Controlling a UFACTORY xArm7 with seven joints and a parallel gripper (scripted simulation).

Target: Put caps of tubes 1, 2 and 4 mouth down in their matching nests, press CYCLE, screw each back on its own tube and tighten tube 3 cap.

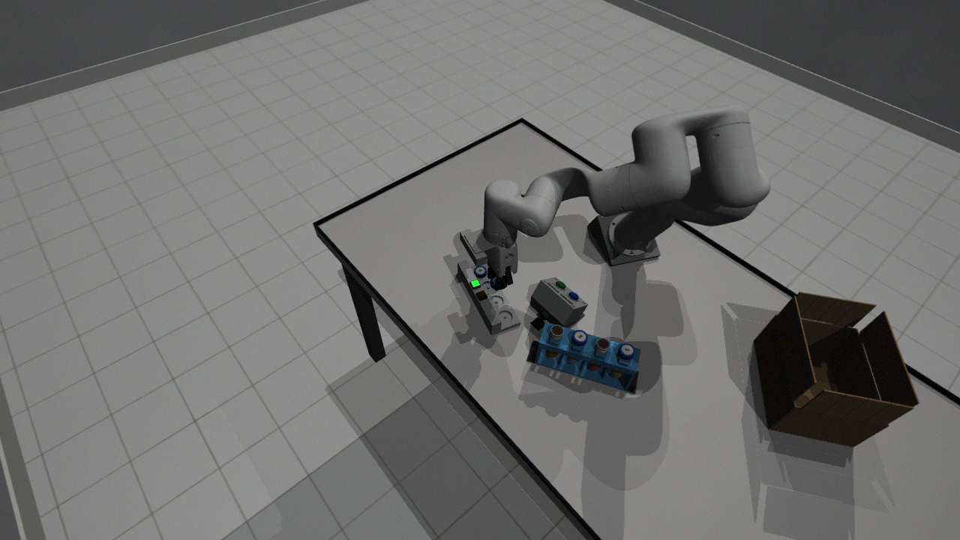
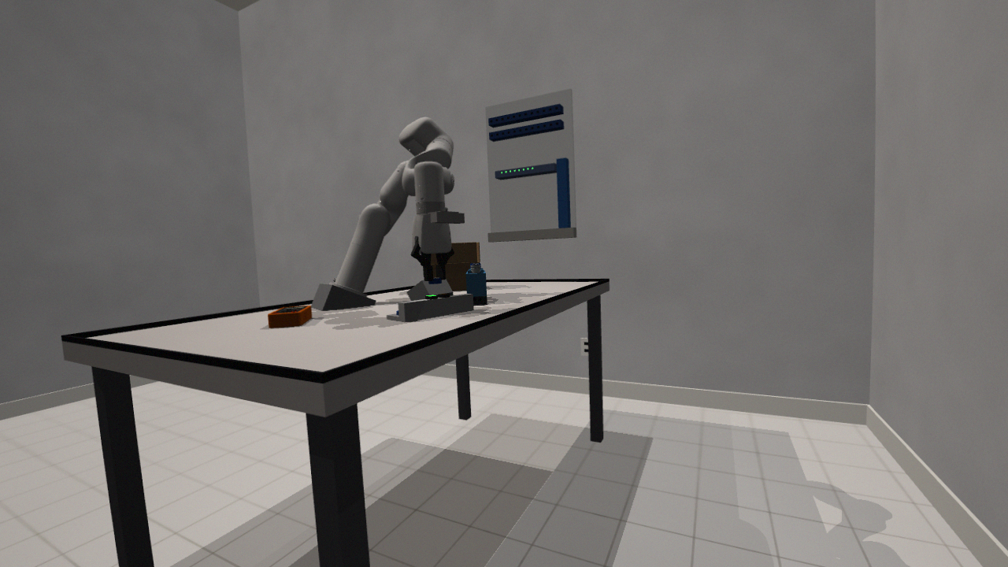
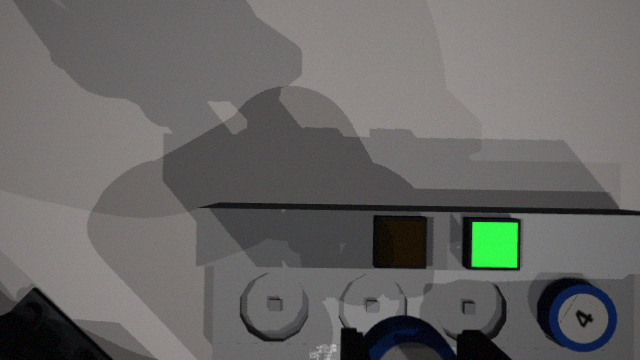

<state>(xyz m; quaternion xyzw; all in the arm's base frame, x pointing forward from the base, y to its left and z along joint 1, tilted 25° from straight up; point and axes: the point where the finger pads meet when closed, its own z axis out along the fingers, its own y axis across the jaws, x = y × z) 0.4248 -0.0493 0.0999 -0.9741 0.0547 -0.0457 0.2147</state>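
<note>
The cap 1 lies 320 mm to the left of my hand, 140 mm behind it and 10 mm above it. The rest, counted from my hand: cap 2 (20 mm below); then green key (150 mm behind, 70 mm to the left, 40 mm below); then cap 4 (100 mm to the right, 100 mm below, 10 mm behind).
</note>
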